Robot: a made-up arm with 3 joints.
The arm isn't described. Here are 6 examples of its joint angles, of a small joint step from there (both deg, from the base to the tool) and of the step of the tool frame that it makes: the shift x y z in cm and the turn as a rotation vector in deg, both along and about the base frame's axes.
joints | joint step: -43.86 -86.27 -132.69 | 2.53 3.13 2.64
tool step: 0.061 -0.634 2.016 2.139 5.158 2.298
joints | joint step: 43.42 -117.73 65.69 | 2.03 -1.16 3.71
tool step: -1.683 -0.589 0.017 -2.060 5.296 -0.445
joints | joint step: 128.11 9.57 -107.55 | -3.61 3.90 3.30
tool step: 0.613 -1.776 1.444 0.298 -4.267 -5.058
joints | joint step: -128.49 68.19 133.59 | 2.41 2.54 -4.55
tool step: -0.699 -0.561 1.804 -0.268 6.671 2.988
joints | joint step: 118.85 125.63 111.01 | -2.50 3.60 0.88
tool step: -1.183 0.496 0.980 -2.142 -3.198 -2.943
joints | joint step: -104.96 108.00 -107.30 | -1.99 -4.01 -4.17
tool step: -1.943 -1.284 -1.189 -0.003 2.020 -4.169
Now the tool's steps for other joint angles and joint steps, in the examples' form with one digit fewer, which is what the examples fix.
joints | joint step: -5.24 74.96 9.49 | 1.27 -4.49 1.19
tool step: 0.31 1.03 1.62 -4.50 0.13 -0.01
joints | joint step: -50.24 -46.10 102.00 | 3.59 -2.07 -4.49
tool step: 2.83 0.50 0.36 0.91 0.30 -3.57
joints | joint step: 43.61 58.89 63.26 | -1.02 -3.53 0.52
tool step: 0.38 1.56 1.48 -2.38 -1.46 2.62
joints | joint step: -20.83 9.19 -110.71 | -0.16 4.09 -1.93
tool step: -0.08 -1.64 -1.16 4.50 0.22 -0.31
